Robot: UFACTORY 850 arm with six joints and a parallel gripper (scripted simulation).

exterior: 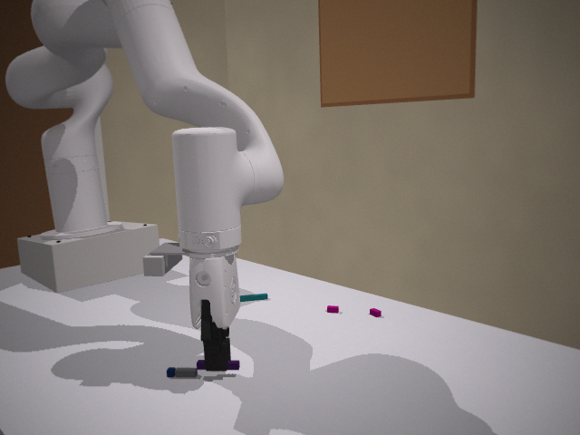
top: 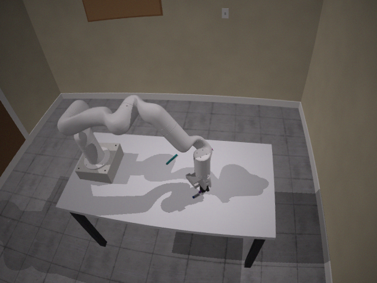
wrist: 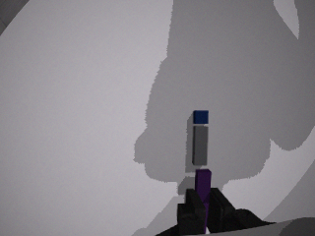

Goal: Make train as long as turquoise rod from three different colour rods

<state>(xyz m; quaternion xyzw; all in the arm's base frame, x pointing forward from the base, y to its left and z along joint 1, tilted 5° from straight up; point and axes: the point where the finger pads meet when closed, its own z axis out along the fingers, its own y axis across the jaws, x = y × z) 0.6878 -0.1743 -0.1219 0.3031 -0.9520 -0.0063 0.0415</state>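
Now: the purple rod 2 cm below my hand. The rest, counted from my hand: blue rod 6 cm behind, 4 cm to the right, 3 cm below; turquoise rod 25 cm to the left, 21 cm behind, 3 cm below; grey rod 4 cm behind, 3 cm to the right, 3 cm below.
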